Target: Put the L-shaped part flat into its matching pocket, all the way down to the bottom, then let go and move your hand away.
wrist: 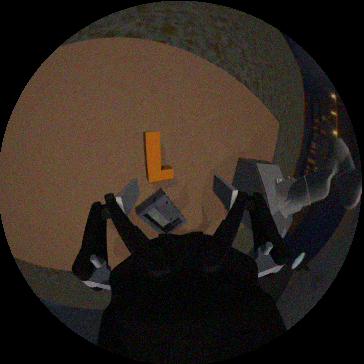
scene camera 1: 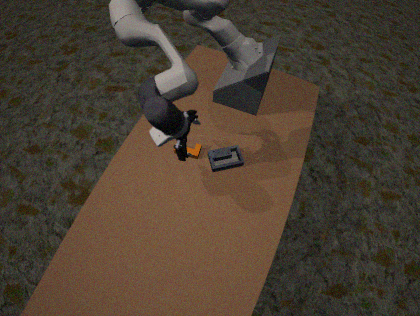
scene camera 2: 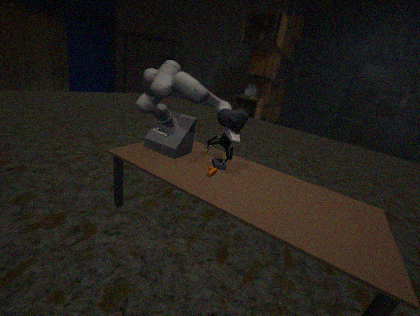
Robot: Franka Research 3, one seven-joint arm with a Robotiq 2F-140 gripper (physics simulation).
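Note:
The orange L-shaped part [scene camera 1: 195,152] [scene camera 2: 212,171] [wrist: 153,159] lies flat on the table beside the grey pocket tray. In scene camera 1 one finger hides part of it. The grey tray [scene camera 1: 227,166] [scene camera 2: 219,164] [wrist: 160,200] has a recess with a paler floor; no part sits in it. It is turned at an angle to the L-shaped part in the wrist view. My gripper [scene camera 1: 189,138] [scene camera 2: 219,154] [wrist: 175,184] is open with nothing between its fingers, above the table. In the wrist view the L-shaped part shows beyond the fingertips, left of their middle, and the tray shows low between the fingers.
The wooden table [scene camera 1: 150,225] [scene camera 2: 300,210] [wrist: 75,125] carries the arm's grey wedge-shaped base [scene camera 1: 237,92] [scene camera 2: 170,142] [wrist: 250,175] near one end. The base stands on the right in the wrist view. A shelf stands in the background of scene camera 2.

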